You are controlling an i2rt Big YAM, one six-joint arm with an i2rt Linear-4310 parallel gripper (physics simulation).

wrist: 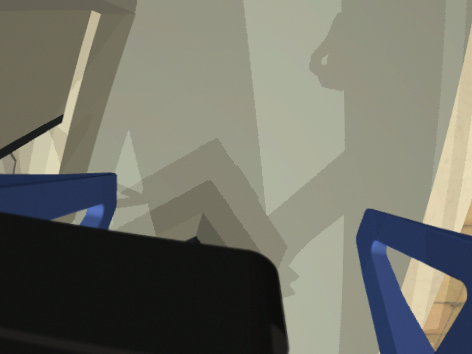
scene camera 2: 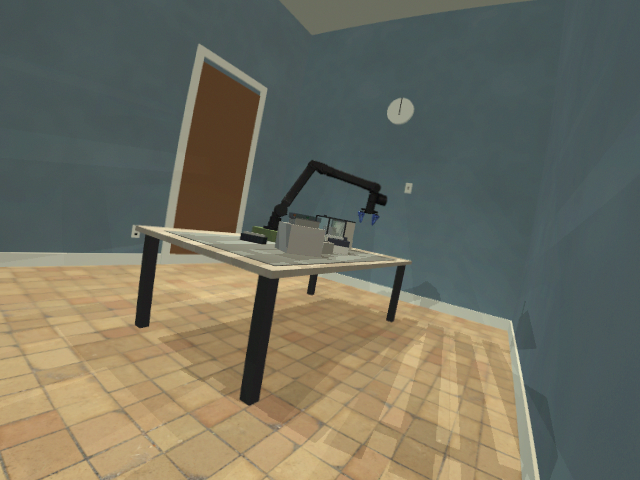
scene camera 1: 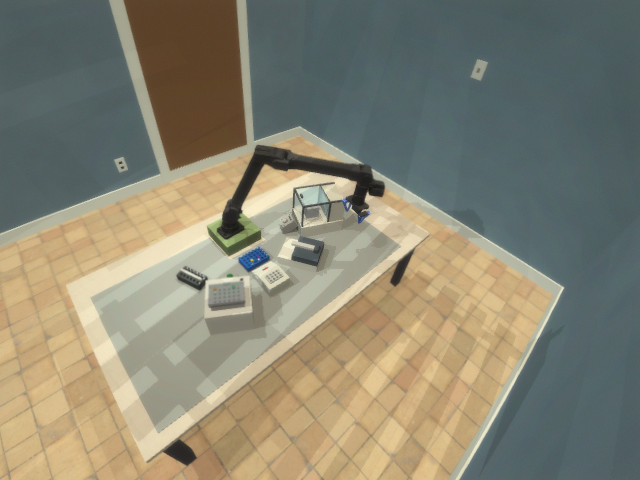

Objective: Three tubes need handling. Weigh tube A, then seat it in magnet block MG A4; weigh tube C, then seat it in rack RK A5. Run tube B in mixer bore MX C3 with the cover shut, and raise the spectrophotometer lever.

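Where they show: gripper, fingertip midpoint: [wrist: 241,207] [scene camera 2: 366,224] [scene camera 1: 353,217]; arm's base, origin of the base link: [scene camera 2: 273,229] [scene camera 1: 230,230].
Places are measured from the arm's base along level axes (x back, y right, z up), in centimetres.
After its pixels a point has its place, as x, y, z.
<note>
My gripper [scene camera 1: 354,215] {-43.9, -42.8, 14.5} [scene camera 2: 367,223] {-43.9, -42.8, 14.5} [wrist: 241,207] {-43.9, -42.8, 14.5} is open and empty, above the table just beside the glass-walled balance [scene camera 1: 310,224] {-24.5, -33.6, 1.3} [scene camera 2: 336,219] {-24.9, -34.8, 13.9}. Part of a panel [wrist: 40,60] {-31.6, -47.6, 6.1}, seemingly the balance's, shows at the upper left of the wrist view. The blue rack [scene camera 1: 248,265] {-22.1, 5.5, -4.0} holds small yellow and magenta spots, perhaps tube caps; I cannot tell which tubes. A black slotted block [scene camera 1: 192,277] {-11.8, 29.4, -3.0} [scene camera 2: 253,237] {-12.6, 31.8, -4.0}, probably the magnet block, lies at the left. A large pale box [scene camera 1: 227,316] {-44.5, 31.0, 6.2} [scene camera 2: 303,240] {-43.8, 32.0, 0.4} has a grey gridded top. A dark-and-white device [scene camera 1: 308,251] {-37.8, -19.2, 1.4} stands mid-table. Tube letters, mixer cover and lever are too small to tell.
A pale keypad device [scene camera 1: 272,277] {-37.2, 3.0, -0.8} stands beside the blue rack. A small grey device [scene camera 1: 286,222] {-13.3, -25.7, 0.2} is left of the balance. A green item [scene camera 1: 230,275] {-24.4, 16.8, 0.1} shows behind the large box. The arm's green base [scene camera 1: 235,240] {-7.7, 2.5, 0.0} stands at the table's back edge.
</note>
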